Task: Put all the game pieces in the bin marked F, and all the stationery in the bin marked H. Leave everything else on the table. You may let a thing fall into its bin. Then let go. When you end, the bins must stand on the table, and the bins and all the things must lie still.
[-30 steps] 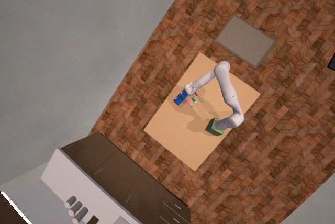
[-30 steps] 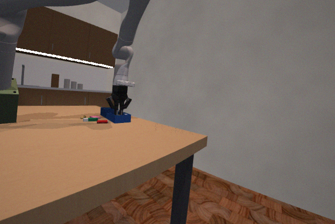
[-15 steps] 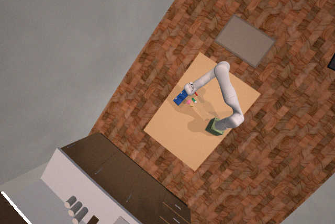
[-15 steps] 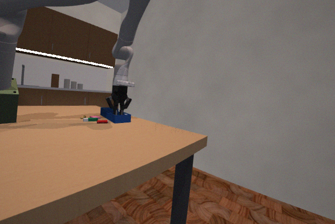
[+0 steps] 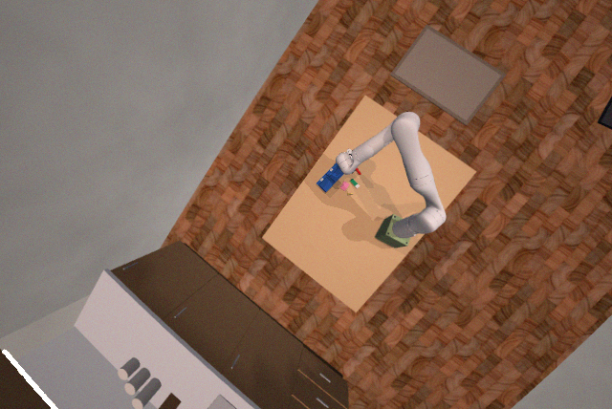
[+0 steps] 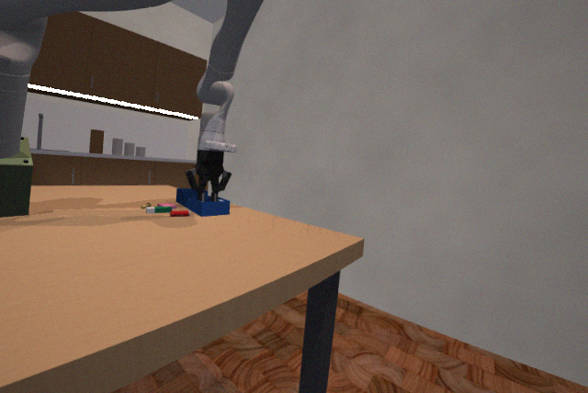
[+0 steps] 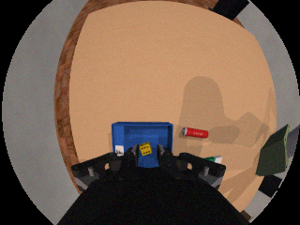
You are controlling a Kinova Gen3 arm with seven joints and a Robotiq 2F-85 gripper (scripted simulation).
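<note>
Now: hand 20 mm above the yellow piece. Also, from my hand: green piece (110 mm behind, 80 mm to the left, 30 mm below); then pink block (60 mm behind, 120 mm to the left, 30 mm below); then red piece (90 mm behind, 30 mm below).
</note>
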